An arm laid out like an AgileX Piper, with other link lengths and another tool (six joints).
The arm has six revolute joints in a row. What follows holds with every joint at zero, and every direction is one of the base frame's. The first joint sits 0.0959 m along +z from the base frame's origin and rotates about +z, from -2.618 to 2.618 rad. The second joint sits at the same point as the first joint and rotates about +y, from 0 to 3.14 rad. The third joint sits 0.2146 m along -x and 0.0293 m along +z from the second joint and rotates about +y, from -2.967 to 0 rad. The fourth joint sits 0.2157 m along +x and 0.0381 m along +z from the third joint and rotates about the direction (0.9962, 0, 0.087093), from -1.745 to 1.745 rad. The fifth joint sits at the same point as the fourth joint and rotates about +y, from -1.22 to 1.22 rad. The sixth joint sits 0.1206 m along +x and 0.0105 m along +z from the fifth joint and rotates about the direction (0.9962, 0, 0.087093), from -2.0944 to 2.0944 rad. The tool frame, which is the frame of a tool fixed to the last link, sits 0.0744 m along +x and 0.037 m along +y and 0.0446 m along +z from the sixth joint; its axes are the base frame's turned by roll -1.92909, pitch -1.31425 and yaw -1.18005 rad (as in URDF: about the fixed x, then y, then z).
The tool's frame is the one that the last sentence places.
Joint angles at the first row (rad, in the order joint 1, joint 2, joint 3, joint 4, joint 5, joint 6):
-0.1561 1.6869 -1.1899 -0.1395 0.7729 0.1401
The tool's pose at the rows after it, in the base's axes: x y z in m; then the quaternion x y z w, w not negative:
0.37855, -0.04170, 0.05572, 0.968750, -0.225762, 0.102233, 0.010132
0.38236, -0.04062, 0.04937, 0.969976, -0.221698, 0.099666, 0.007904
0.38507, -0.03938, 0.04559, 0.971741, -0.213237, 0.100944, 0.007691
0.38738, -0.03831, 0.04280, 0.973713, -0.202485, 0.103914, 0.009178
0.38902, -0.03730, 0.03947, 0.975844, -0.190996, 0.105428, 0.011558
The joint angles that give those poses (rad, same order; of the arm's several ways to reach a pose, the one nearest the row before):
-0.1561 1.7328 -1.2105 -0.1268 0.7627 0.1386
-0.1561 1.7623 -1.2210 -0.1186 0.7476 0.1271
-0.1561 1.7795 -1.2245 -0.1135 0.7300 0.1080
-0.1561 1.7922 -1.2257 -0.1116 0.7113 0.0859
-0.1561 1.8050 -1.2264 -0.1110 0.6948 0.0627

